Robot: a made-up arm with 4 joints.
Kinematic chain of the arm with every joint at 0, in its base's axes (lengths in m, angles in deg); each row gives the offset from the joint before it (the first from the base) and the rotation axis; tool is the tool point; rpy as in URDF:
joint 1: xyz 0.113 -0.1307 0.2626 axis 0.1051 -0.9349 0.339
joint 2: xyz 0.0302 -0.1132 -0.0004 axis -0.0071 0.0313 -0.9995
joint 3: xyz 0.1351 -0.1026 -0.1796 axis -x
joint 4: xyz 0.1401 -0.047 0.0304 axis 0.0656 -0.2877 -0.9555
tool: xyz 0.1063 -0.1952 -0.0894 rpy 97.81 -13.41 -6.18
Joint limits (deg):
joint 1: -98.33..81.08
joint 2: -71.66..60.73
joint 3: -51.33..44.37
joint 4: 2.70..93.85
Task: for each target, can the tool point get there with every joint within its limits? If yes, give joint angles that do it. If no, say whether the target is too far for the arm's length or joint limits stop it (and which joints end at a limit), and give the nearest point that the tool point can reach.
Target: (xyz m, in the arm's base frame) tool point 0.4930 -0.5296 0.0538
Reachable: yes | joints 30.32 10.27 -17.73 58.58
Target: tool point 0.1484 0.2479 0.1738
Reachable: no: joint limits stop it (at a limit: joint 2, joint 3, joint 4) | nearest point 0.5061 0.2501 0.3956 | short by 0.421 m
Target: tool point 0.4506 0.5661 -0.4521
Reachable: no: too far | nearest point 0.4307 0.0359 -0.1716 | short by 0.600 m
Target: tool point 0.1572 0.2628 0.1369
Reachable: no: joint limits stop it (at a limit: joint 2, joint 3, joint 4) | nearest point 0.5684 0.1997 0.2374 | short by 0.428 m
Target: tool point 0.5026 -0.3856 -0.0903
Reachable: yes | joints -20.64 -41.28 4.32 23.89
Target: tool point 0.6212 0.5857 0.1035
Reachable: no: too far | nearest point 0.5701 0.1966 0.2284 | short by 0.412 m
